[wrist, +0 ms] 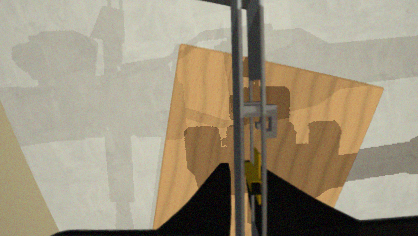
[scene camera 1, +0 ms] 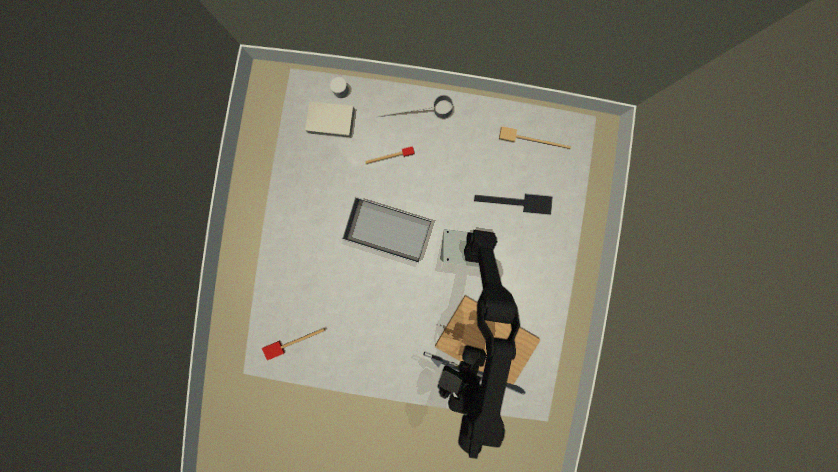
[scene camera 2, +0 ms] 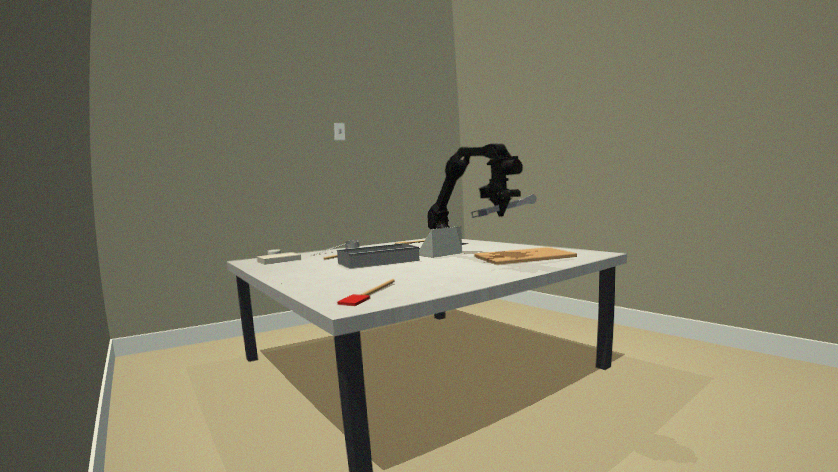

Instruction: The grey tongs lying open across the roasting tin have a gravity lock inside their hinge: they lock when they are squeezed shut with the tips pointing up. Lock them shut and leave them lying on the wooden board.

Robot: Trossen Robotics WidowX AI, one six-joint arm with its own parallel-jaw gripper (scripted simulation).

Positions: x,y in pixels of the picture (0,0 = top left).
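Labels:
Gripper: visible in the wrist view, in scene camera 1 (461,363), in scene camera 2. Wooden board (wrist: 322,119) and (scene camera 2: 490,254): same spot. On the gripper (wrist: 285,202) and (scene camera 2: 496,204): same spot.

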